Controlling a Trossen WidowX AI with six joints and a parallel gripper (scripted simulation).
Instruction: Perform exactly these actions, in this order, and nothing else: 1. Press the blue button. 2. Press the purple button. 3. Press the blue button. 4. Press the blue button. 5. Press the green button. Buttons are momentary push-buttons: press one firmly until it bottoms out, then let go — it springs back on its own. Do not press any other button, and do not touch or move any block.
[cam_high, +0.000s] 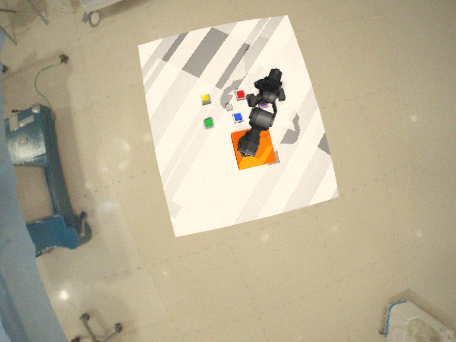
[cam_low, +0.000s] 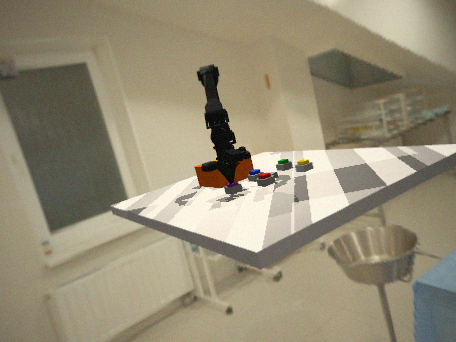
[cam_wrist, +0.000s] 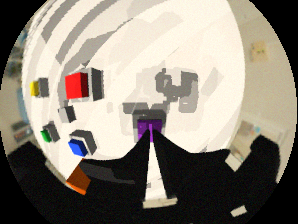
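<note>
Right now my gripper tip is 10 mm above the purple button. Round my gripper tip: small grey block (180 mm to the left, 20 mm below, 10 mm ahead); blue button (140 mm to the left, 50 mm behind); red button (110 mm to the left, 60 mm ahead).
</note>
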